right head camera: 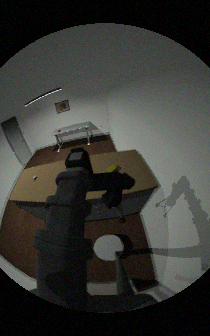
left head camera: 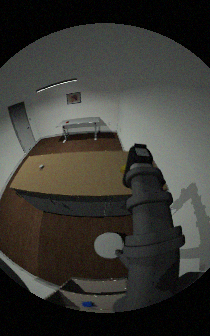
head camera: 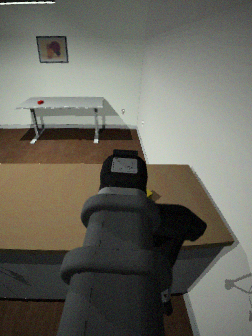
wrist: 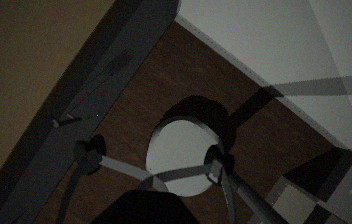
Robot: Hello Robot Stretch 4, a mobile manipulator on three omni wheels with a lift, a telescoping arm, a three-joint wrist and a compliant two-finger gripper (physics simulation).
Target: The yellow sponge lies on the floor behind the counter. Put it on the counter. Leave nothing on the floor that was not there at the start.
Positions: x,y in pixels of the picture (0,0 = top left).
Scene:
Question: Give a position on a counter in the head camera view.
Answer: At 49,198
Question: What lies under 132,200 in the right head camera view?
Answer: A counter.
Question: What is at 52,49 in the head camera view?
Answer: A framed picture.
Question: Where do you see a counter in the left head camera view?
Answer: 88,183

